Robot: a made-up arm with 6 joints.
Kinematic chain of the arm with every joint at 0, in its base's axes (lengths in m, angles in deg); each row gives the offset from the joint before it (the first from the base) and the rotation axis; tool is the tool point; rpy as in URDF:
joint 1: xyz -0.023 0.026 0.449 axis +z
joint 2: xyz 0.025 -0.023 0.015 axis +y
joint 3: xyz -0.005 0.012 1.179 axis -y
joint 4: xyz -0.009 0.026 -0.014 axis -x
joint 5: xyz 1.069 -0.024 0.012 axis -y
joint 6: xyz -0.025 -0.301 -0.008 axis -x
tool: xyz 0.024 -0.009 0.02 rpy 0 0 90
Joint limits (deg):
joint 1: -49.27..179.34
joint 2: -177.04..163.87
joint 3: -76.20..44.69
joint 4: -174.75..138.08
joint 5: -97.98..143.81
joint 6: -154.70..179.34
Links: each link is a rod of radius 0.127 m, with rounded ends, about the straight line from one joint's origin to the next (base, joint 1, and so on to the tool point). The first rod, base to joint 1, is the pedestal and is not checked.
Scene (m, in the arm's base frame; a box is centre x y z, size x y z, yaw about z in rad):
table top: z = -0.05
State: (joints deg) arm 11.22 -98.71 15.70 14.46 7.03 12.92
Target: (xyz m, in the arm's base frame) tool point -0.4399 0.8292 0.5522
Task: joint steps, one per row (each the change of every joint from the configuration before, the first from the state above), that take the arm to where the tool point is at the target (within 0.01 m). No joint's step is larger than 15 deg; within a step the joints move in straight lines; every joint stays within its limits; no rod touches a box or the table.
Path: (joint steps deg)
1: 13.99 13.55 -6.35 -3.67 -0.17 0.24
2: 13.98 13.56 -6.35 -3.68 -0.17 0.24
3: 13.99 13.55 -6.35 -3.67 -0.17 0.24
4: 13.98 13.55 -6.35 -3.67 -0.17 0.25
5: 13.99 13.56 -6.35 -3.67 -0.17 0.24
6: 13.98 13.55 -6.36 -3.68 -0.17 0.24
7: 13.99 13.55 -6.35 -3.67 -0.17 0.24
8: 13.99 13.56 -6.35 -3.67 -0.17 0.24
9: 13.98 13.55 -6.35 -3.67 -0.17 0.24

